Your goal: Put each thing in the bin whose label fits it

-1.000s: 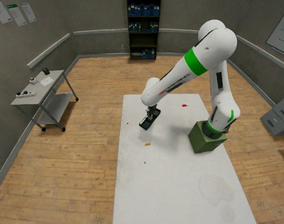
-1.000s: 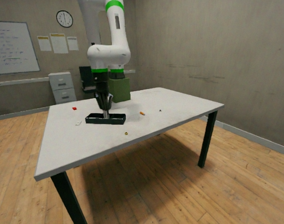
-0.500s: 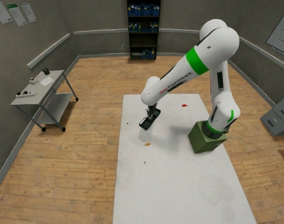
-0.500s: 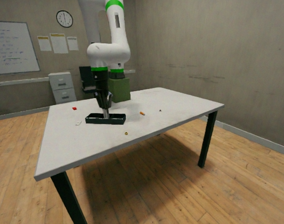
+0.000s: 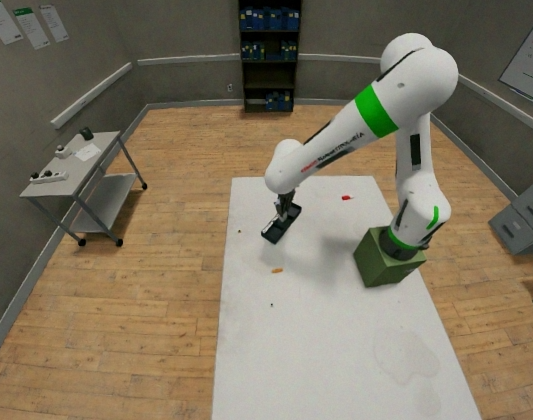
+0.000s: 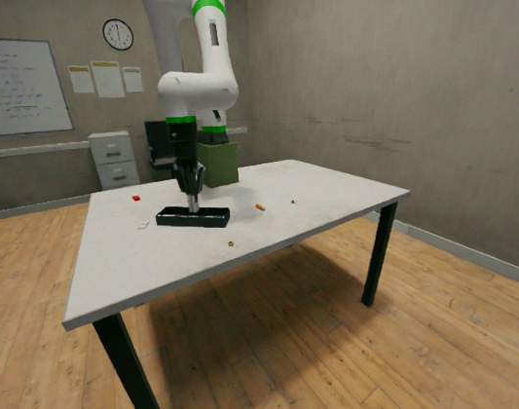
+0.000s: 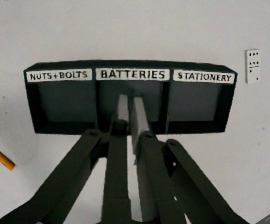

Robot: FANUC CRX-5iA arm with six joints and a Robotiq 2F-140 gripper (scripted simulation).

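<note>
My gripper is now 1 cm to the left of the black bin tray and 6 cm above it. The rest, counted from my hand: small white object 10 cm behind, 16 cm to the right, 7 cm below; yellow ring 22 cm ahead, 7 cm below; orange object 9 cm ahead, 24 cm to the left, 7 cm below.
</note>
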